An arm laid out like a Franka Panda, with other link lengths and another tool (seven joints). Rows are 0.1 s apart.
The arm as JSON. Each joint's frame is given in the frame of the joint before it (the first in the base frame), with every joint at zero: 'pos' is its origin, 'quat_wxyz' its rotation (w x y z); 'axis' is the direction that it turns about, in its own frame. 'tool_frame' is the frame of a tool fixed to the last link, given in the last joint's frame.
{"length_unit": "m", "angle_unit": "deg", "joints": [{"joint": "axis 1", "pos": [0.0, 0.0, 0.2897], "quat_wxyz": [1.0, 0.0, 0.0, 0.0], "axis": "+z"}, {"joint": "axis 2", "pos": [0.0, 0.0, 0.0], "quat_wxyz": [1.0, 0.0, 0.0, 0.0], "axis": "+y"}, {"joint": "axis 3", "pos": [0.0, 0.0, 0.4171], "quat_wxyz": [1.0, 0.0, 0.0, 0.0], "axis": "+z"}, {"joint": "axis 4", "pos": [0.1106, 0.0, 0.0], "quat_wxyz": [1.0, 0.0, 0.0, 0.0], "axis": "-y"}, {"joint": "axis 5", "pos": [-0.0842, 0.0, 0.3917], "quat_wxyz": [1.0, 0.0, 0.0, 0.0], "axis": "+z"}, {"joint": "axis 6", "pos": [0.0, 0.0, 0.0], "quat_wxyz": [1.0, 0.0, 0.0, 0.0], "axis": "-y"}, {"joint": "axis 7", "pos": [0.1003, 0.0, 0.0], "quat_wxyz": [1.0, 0.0, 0.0, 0.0], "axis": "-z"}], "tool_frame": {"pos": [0.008, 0.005, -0.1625], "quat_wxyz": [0.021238, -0.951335, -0.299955, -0.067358]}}
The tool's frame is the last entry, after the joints.
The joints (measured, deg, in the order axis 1, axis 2, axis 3, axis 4, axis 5, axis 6, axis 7), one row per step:
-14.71 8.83 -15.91 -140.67 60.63 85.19 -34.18
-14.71 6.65 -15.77 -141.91 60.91 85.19 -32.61
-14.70 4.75 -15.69 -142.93 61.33 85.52 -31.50
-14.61 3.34 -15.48 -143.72 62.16 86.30 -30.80
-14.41 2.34 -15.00 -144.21 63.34 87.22 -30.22
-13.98 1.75 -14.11 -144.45 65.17 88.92 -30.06
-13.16 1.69 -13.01 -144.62 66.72 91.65 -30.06
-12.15 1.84 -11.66 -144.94 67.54 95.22 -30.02
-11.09 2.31 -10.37 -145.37 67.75 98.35 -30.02
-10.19 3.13 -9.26 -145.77 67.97 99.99 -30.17
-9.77 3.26 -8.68 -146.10 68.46 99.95 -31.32
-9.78 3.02 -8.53 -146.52 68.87 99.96 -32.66
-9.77 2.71 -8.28 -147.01 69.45 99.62 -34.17
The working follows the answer.
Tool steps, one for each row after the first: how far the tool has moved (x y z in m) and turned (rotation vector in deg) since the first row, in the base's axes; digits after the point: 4 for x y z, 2 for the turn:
-0.0062 0.0052 0.0116 0.28 0.41 -0.48
-0.0108 0.0085 0.0212 0.27 0.39 -1.16
-0.0122 0.0116 0.0277 0.07 0.11 -2.08
-0.0104 0.0162 0.0327 -0.11 -0.24 -2.96
-0.0039 0.0227 0.0353 -0.67 -1.01 -4.05
0.0039 0.0311 0.0319 -2.16 -1.43 -4.78
0.0099 0.0413 0.0237 -4.62 -1.37 -4.89
0.0126 0.0529 0.0126 -6.94 -0.86 -4.23
0.0130 0.0655 0.0016 -7.95 -0.11 -3.10
0.0118 0.0745 -0.0003 -7.59 -0.89 -2.16
0.0098 0.0767 0.0001 -7.39 -2.07 -2.01
0.0073 0.0809 0.0014 -6.79 -3.41 -1.69

Tool pose at each row, in the base's axes (x y z in m, rotation vector in deg; rounded; the steps above come from the unrounded poses):
0.4434 -0.0840 0.2698 -101.82 3.26 -12.38
0.4372 -0.0788 0.2814 -101.59 4.01 -12.35
0.4327 -0.0754 0.2910 -101.60 4.60 -12.85
0.4312 -0.0723 0.2975 -101.76 5.21 -13.78
0.4330 -0.0678 0.3025 -101.89 5.72 -14.74
0.4395 -0.0612 0.3052 -102.34 6.08 -16.25
0.4473 -0.0528 0.3018 -103.76 6.30 -17.26
0.4533 -0.0426 0.2936 -106.21 6.22 -17.47
0.4561 -0.0311 0.2824 -108.60 5.77 -16.70
0.4564 -0.0184 0.2714 -109.72 5.19 -15.25
0.4553 -0.0095 0.2695 -109.27 3.80 -15.25
0.4533 -0.0073 0.2699 -108.91 2.82 -16.18
0.4508 -0.0031 0.2713 -108.14 1.61 -17.12

